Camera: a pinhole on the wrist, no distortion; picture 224 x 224 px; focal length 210.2 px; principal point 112.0 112.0 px. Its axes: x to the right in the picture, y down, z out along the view. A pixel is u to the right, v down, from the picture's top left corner.
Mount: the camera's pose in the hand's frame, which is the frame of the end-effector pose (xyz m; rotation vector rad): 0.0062 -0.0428 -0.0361 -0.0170 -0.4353 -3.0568
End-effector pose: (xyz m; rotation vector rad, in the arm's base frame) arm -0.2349 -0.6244 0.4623 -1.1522 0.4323 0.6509
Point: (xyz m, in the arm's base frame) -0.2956 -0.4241 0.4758
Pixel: 118.2 64.7
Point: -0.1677 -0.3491 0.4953
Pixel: 51.3 143.8
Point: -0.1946 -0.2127 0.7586
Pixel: 143.8 209.9
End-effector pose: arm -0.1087 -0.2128 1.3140 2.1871 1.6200 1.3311
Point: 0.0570 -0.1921 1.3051
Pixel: 93.2 10.8
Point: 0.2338 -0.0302 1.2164
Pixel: 61.7 95.4
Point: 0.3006 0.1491 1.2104
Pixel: 16.0 126.5
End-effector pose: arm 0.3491 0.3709 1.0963 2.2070 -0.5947 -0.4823
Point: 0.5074 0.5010 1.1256
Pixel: behind the camera
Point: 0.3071 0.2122 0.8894
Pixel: 55.0 187.2
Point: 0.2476 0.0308 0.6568
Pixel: 51.5 206.5
